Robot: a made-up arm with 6 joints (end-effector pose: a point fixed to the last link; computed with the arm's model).
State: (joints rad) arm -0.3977 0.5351 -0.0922 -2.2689 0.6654 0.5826
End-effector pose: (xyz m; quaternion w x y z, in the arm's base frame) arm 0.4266 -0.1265 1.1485 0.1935 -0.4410 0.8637 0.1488
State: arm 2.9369 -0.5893 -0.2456 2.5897 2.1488 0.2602
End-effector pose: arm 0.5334 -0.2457 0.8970 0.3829 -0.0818 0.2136 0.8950
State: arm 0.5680 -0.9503 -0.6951 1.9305 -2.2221 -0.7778
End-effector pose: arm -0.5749 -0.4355 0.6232 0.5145 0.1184 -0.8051 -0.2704
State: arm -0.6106 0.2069 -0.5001 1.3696 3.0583 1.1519
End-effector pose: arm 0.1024 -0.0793 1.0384 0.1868 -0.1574 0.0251 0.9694
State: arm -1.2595 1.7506 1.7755 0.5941 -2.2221 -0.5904
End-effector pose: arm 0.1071 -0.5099 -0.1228 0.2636 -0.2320 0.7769 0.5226
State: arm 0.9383 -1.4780 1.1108 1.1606 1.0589 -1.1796
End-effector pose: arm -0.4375 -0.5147 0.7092 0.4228 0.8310 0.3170 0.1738
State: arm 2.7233 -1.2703 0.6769 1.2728 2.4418 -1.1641
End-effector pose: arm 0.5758 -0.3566 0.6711 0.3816 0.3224 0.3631 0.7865
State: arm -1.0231 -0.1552 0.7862 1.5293 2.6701 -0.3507
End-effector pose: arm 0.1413 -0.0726 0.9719 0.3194 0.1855 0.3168 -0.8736
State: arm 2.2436 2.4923 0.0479 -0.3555 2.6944 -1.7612
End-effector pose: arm -0.2755 0.3479 -0.4641 0.4532 -0.7853 -0.3747 0.1937
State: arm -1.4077 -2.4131 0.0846 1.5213 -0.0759 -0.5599
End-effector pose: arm -0.1587 0.7197 -0.4711 0.8453 0.3914 -0.0531 0.3599
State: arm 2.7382 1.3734 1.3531 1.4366 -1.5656 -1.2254
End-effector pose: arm -0.5607 0.3561 0.0459 0.5991 0.7036 0.1717 -0.3412
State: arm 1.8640 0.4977 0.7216 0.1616 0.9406 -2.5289
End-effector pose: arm -0.2149 0.6414 0.8121 0.7191 0.4702 -0.0778 0.5057
